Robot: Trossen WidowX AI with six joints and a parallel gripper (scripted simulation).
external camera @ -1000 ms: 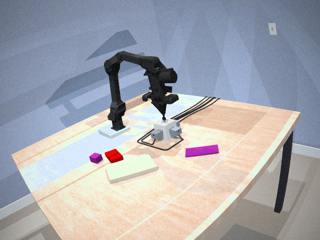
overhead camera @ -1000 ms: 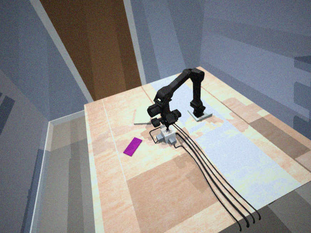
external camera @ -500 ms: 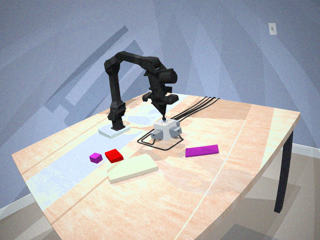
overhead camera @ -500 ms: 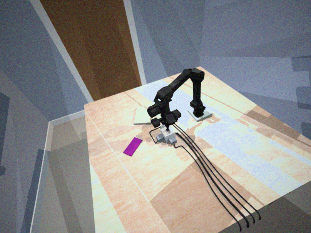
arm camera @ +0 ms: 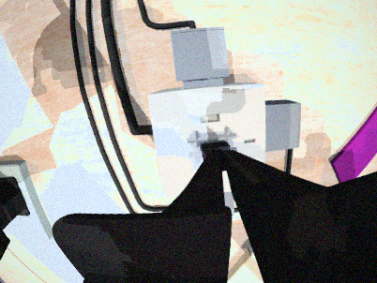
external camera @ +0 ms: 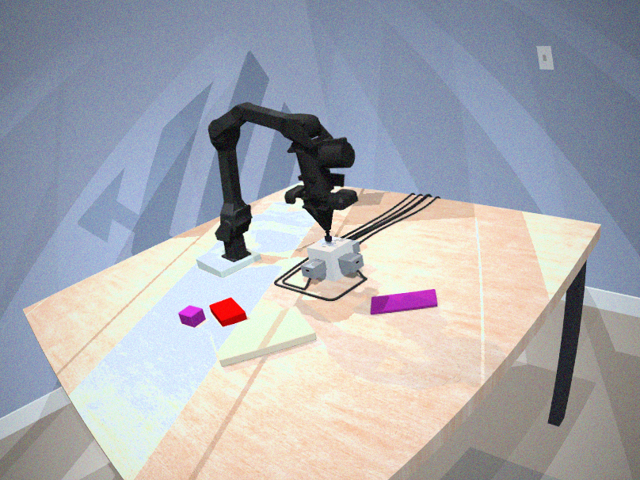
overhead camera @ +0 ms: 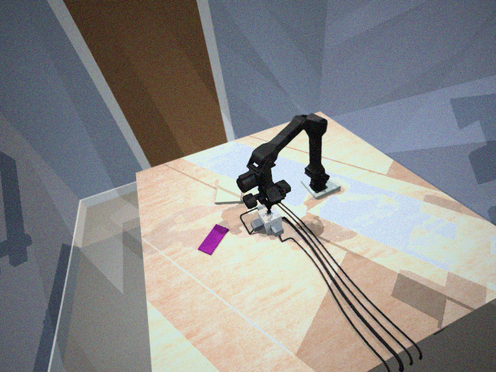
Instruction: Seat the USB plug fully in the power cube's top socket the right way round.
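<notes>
Right now my gripper tip is 2 cm above the USB plug. From my gripper tip the other things lie so: pale flat board: 31 cm to the right, 10 cm below, 8 cm ahead; then red block: 28 cm to the right, 10 cm below, 7 cm behind; then purple flat slab: 25 cm ahead, 11 cm below, 5 cm to the right.
</notes>
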